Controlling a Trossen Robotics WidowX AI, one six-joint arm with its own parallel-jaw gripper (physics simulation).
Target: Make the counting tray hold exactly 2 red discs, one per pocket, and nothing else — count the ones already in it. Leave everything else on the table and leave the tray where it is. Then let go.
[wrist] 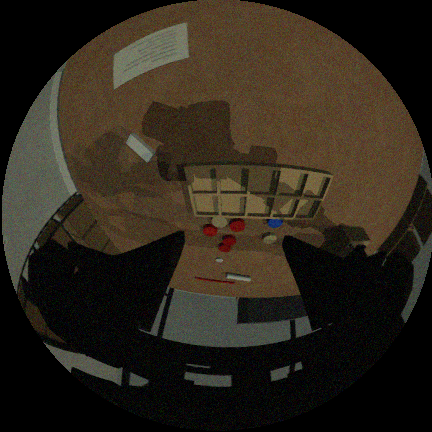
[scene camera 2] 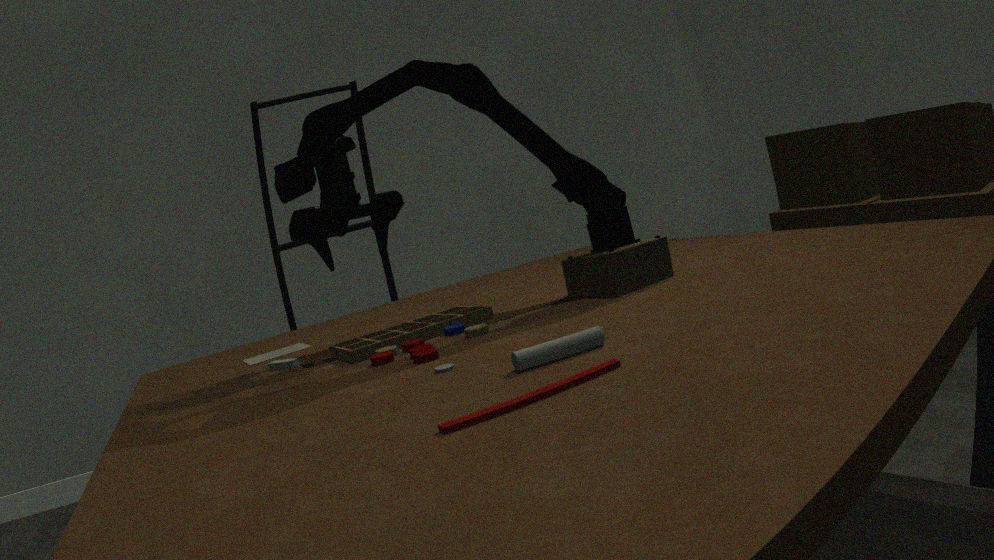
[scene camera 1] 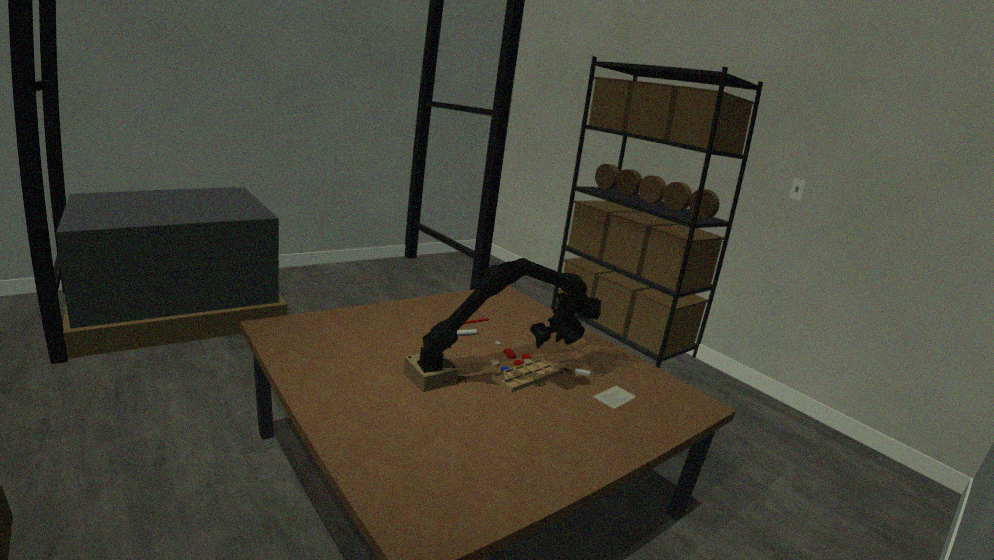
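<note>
The counting tray (scene camera 1: 532, 381) (scene camera 2: 345, 356) (wrist: 260, 217) is pale, with two rows of pockets; no disc shows in any pocket in the wrist view, though shadow covers part. Four red discs lie outside it: one (wrist: 237, 224) close to its long side, one (wrist: 210, 230) near a beige disc (wrist: 219, 221), and two touching or nearly touching, the nearer-tray one (wrist: 229, 240) and the other (wrist: 224, 247). My gripper (scene camera 1: 556, 340) (scene camera 2: 358, 262) (wrist: 234, 238) is open and empty, pointing down above the table near the tray and discs.
A blue disc (wrist: 275, 222) and another beige disc (wrist: 270, 238) lie beside the tray. Also on the table are a small white disc (wrist: 219, 260), white cylinder (scene camera 2: 558, 348), red rod (scene camera 2: 528, 396), white block (wrist: 140, 147) and printed sheet (wrist: 152, 52).
</note>
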